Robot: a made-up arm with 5 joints.
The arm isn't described. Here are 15 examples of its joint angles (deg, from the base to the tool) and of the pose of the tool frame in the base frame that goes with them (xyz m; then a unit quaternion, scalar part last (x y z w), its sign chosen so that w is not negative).
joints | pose
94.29 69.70 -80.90 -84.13 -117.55 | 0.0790 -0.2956 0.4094 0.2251 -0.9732 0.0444 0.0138
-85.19 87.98 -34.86 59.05 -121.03 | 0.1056 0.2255 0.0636 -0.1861 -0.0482 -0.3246 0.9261
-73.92 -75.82 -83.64 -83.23 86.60 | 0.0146 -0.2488 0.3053 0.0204 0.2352 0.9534 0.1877
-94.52 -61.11 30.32 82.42 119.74 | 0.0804 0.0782 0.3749 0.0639 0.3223 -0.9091 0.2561
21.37 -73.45 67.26 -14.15 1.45 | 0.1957 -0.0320 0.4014 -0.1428 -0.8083 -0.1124 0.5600
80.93 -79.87 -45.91 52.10 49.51 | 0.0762 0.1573 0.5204 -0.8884 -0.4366 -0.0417 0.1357
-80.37 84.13 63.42 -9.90 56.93 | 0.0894 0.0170 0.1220 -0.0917 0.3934 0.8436 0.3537
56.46 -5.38 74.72 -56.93 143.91 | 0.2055 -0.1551 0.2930 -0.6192 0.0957 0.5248 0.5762
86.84 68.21 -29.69 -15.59 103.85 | 0.1214 -0.3652 0.1871 -0.5511 0.0381 0.1032 0.8271
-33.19 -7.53 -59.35 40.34 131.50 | 0.2355 0.1013 0.5818 -0.6297 -0.5718 0.5194 0.0827
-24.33 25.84 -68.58 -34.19 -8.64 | 0.3076 0.1046 0.5667 0.3050 -0.9455 0.0128 0.1131
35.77 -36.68 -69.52 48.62 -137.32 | 0.0840 0.0161 0.6085 0.7584 -0.5889 -0.2790 0.0100
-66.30 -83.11 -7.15 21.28 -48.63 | 0.0535 -0.0739 0.5360 0.8415 -0.5085 0.0236 0.1809
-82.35 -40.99 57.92 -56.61 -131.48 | 0.1068 0.1506 0.4370 0.8593 0.2843 -0.1861 0.3823
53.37 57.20 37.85 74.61 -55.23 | 0.1490 -0.0618 0.1846 -0.0260 0.6400 -0.6344 0.4328
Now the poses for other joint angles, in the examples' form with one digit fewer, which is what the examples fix.
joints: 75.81 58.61 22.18 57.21 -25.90
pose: 0.134 -0.130 0.139 0.163 0.373 -0.722 0.559
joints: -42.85 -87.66 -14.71 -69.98 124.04
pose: -0.083 -0.155 0.448 0.476 0.583 0.652 0.091
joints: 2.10 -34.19 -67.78 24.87 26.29
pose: 0.063 0.008 0.625 -0.220 -0.969 0.021 0.110
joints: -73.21 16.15 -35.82 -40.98 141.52
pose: 0.164 0.258 0.531 0.523 0.814 -0.244 0.070
